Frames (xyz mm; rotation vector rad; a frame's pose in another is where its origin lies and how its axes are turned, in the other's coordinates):
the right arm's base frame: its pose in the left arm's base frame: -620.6 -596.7 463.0 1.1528 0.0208 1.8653
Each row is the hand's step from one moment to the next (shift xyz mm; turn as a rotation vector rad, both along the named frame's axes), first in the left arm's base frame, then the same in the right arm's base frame.
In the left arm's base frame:
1: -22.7 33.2 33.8 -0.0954 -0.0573 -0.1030
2: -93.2 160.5 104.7 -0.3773 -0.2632 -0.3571
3: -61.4 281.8 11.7 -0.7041 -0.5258 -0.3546
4: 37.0 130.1 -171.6 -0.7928 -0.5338 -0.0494
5: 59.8 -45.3 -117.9 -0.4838 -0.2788 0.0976
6: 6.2 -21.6 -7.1 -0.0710 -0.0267 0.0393
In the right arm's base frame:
1: 50.2 11.0 -11.0 -0.0983 0.0533 -0.1024
2: 199.1 16.3 -74.3 -0.3792 0.2541 -0.3617
3: 214.1 -117.1 -154.1 -0.5135 0.6315 -0.4853
4: -34.5 -176.6 -124.0 -0.2926 0.8310 -0.3738
5: -122.9 -66.3 -4.8 -0.0563 0.5360 -0.1757
6: -21.0 5.2 9.4 0.0192 0.0814 -0.0176

